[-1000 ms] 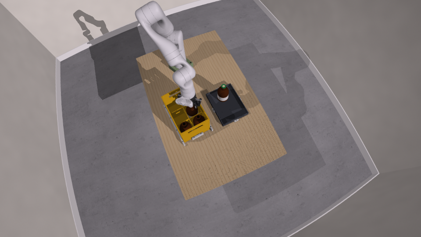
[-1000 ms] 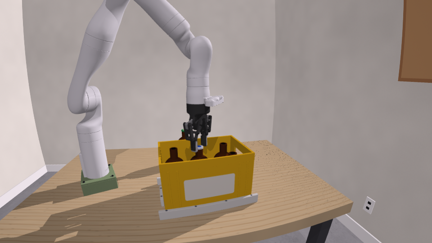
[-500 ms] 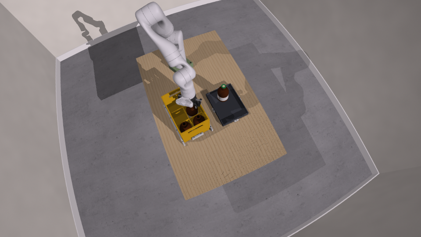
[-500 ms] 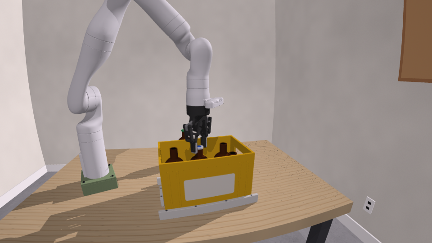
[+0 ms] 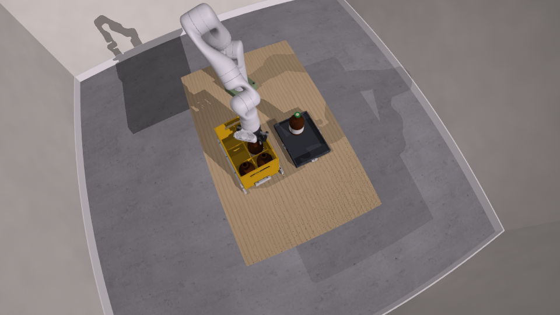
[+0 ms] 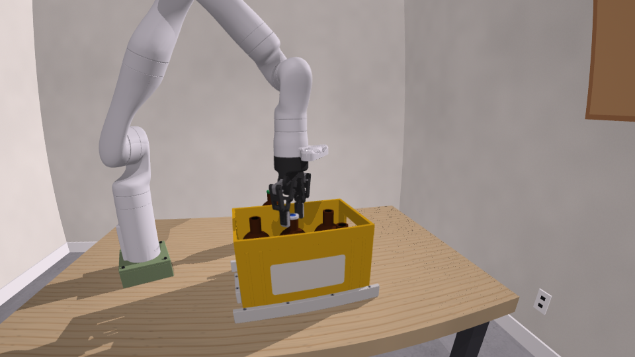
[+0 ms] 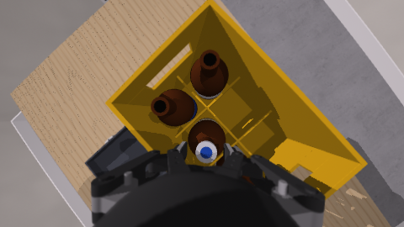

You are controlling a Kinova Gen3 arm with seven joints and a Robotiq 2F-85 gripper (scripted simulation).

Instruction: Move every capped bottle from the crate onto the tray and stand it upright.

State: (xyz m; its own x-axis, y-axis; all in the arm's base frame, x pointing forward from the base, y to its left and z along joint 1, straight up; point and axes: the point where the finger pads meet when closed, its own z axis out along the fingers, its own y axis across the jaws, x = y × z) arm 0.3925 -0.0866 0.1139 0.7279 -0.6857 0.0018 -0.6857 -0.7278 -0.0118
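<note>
Right now my hand is 70 mm above the blue-capped brown bottle. Round my hand: yellow crate (40 mm to the right, 80 mm below); then dark tray (40 mm ahead, 230 mm to the left, 150 mm below).
</note>
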